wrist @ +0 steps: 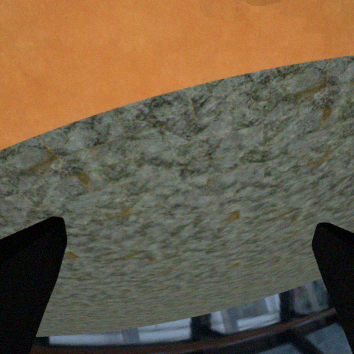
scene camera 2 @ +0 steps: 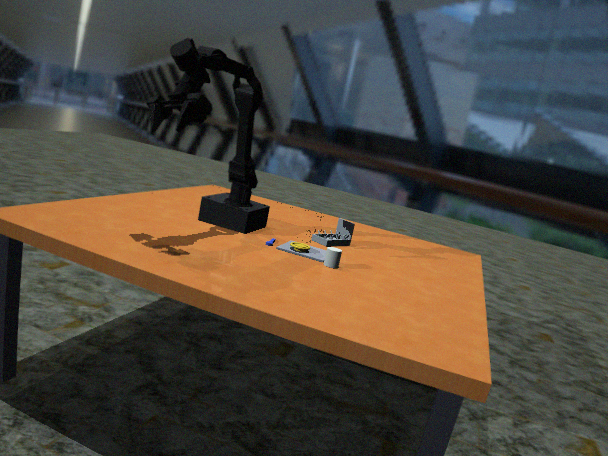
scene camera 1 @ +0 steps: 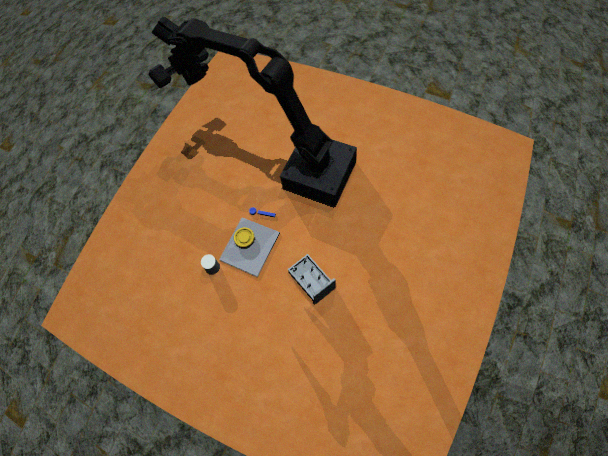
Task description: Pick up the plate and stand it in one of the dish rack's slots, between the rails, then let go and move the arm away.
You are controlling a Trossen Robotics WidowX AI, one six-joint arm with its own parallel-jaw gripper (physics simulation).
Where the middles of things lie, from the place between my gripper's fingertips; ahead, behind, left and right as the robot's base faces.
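Labels:
The grey dish rack [scene camera 1: 306,272] is 220 mm ahead of my hand, and it is also 640 mm to the left of my hand and 250 mm below it. As for the grey mat [scene camera 1: 251,259], my hand is 240 mm short of it, 430 mm to the right of it and 290 mm above it.

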